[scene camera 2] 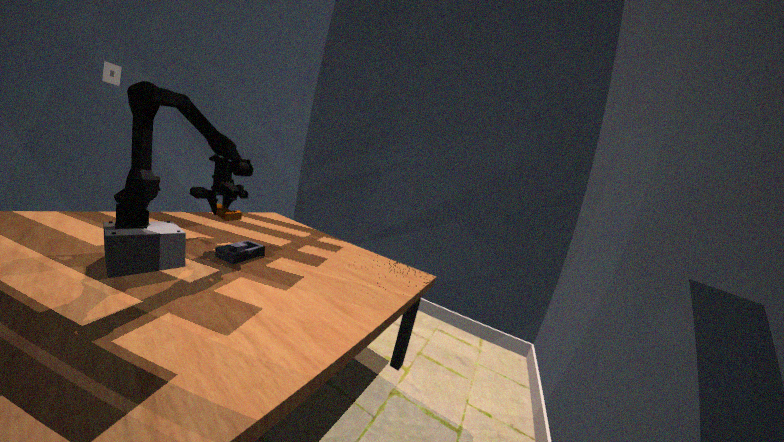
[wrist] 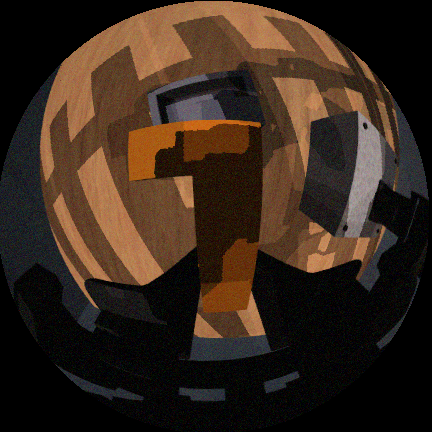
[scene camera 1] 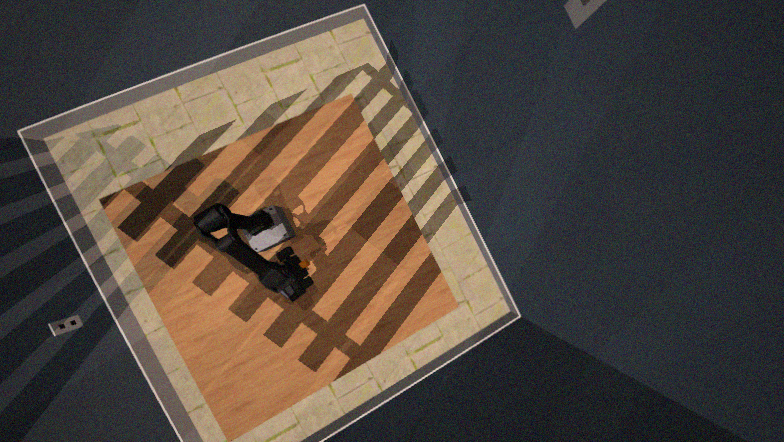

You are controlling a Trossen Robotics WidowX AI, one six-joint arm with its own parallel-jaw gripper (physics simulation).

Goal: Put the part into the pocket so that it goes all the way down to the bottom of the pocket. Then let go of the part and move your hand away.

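Places are measured from the arm's base along level axes (x up, y ahead, z left), in centimetres.
Pixels of known places: gripper, fingertip midpoint: (scene camera 2: 219,214) (wrist: 221,249) (scene camera 1: 302,265); arm's base at its link origin: (scene camera 2: 131,226) (wrist: 380,202) (scene camera 1: 264,221).
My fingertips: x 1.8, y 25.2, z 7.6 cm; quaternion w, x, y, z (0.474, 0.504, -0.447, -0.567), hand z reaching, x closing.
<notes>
Ahead of a thing's pixels: the offset from my fingertips to its top centre. Level surfaces: height alone.
The part {dx +3.7, dy +1.8, dz -2.3 cm} (scene camera 1: 304,264) (scene camera 2: 231,215) (wrist: 227,200) is an orange L-shaped block. My gripper (scene camera 1: 300,266) (scene camera 2: 221,208) (wrist: 221,249) is shut on its long leg; in the wrist view the short leg points left. In scene camera 2 the part is held above the table, farther back than the pocket block. The dark blue-grey pocket block {dx -8.6, dy +3.7, dz -14.1 cm} (scene camera 2: 229,256) (wrist: 186,82) lies on the table. In the wrist view its open pocket shows beyond the part's top edge, and the part hides its near side. I cannot make out the pocket block in scene camera 1.
The arm's grey base box (scene camera 1: 272,237) (scene camera 2: 131,253) (wrist: 367,172) stands on the wooden table {dx -12.3 cm} (scene camera 1: 208,351) (scene camera 2: 307,323) (wrist: 115,190), left of the pocket block in scene camera 2 and right of it in the wrist view. Striped shadows cross the table.
</notes>
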